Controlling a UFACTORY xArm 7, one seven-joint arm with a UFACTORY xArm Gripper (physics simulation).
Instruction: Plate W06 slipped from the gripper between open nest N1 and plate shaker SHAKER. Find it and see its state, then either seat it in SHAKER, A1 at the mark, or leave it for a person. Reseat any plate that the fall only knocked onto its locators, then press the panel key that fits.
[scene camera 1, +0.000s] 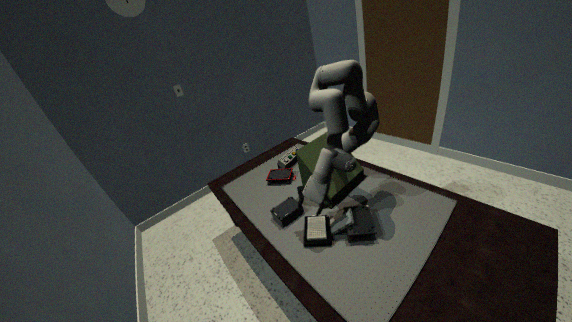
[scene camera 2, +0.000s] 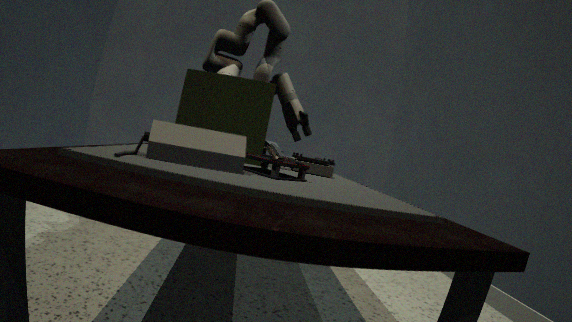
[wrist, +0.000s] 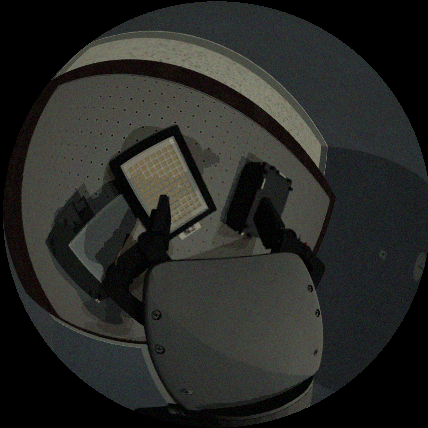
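Pixels of known places: gripper, fingertip midpoint: (scene camera 1: 308, 210) (scene camera 2: 303, 138) (wrist: 215, 206); arm's base at its link origin: (scene camera 2: 216, 104).
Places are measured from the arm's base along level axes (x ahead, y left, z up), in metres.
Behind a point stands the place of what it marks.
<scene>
My gripper (scene camera 1: 310, 204) {z -0.055, x 0.344, y 0.188 m} (scene camera 2: 302, 136) {z -0.055, x 0.344, y 0.188 m} (wrist: 215, 206) {z -0.055, x 0.344, y 0.188 m} is open and empty above the table, between a low dark box (scene camera 1: 286, 211) {z -0.126, x 0.398, y 0.055 m} (wrist: 275, 186) {z -0.126, x 0.424, y 0.037 m} and a black-framed nest (scene camera 1: 318, 244) {z -0.165, x 0.384, y 0.291 m} (wrist: 190, 162) {z -0.159, x 0.388, y 0.200 m}. A pale plate with a grid of wells (scene camera 1: 317, 227) {z -0.142, x 0.338, y 0.230 m} (wrist: 165, 175) {z -0.142, x 0.354, y 0.230 m} lies in that nest; its small label is not readable. Another pale plate (scene camera 1: 344, 221) {z -0.114, x 0.240, y 0.307 m} (wrist: 97, 240) {z -0.118, x 0.240, y 0.300 m} is tilted, leaning at a larger dark device (scene camera 1: 366, 227) {z -0.127, x 0.189, y 0.389 m} (wrist: 62, 245) {z -0.127, x 0.196, y 0.378 m}. Its lower edge is near the nest, and shadow covers part of it. I cannot tell which unit is SHAKER or N1, or read W06.
A red-rimmed stand (scene camera 1: 280, 175) {z -0.141, x 0.251, y -0.268 m} (scene camera 2: 280, 161) {z -0.139, x 0.273, y -0.365 m} and a button panel (scene camera 1: 288, 156) {z -0.110, x 0.102, y -0.390 m} (scene camera 2: 197, 140) {z -0.125, x 0.088, y -0.446 m} stand at the far left in scene camera 1. The arm's green base block (scene camera 1: 309, 155) {z 0.055, x 0.146, y -0.035 m} (scene camera 2: 225, 110) {z -0.022, x 0.060, y -0.092 m} rises behind the nest. The grey perforated mat (scene camera 1: 350, 280) {z -0.181, x 0.388, y 0.487 m} has a dark table edge around it.
</scene>
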